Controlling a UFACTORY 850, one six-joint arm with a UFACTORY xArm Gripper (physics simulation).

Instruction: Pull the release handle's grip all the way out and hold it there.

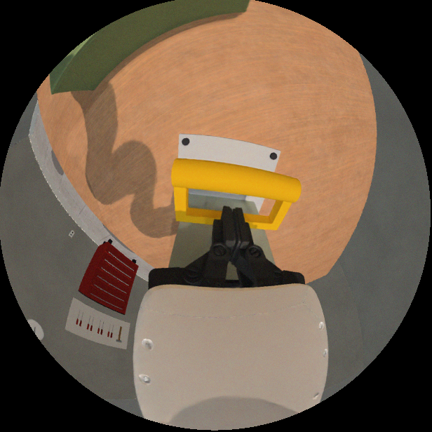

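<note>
The release handle's yellow grip (235, 179) is a thick round bar on a rectangular yellow frame. It stands over a grey-green housing (186, 245) on a white mounting plate (225, 149) with dark bolts. My gripper (228, 218) is shut, its two black fingers pressed together with nothing between them. The fingertips show below the grip bar, over the frame's opening, and the fingers cover part of the frame's lower bar. Whether they touch the frame cannot be told. The middle of the housing is hidden behind the fingers.
The handle unit stands on a wooden table top (280, 90). A green block (150, 37) lies at the upper left. The arm's shadow falls left of the handle. Beyond the table's pale left edge, a red slotted rack (107, 277) and a white tool panel (97, 316) show lower down.
</note>
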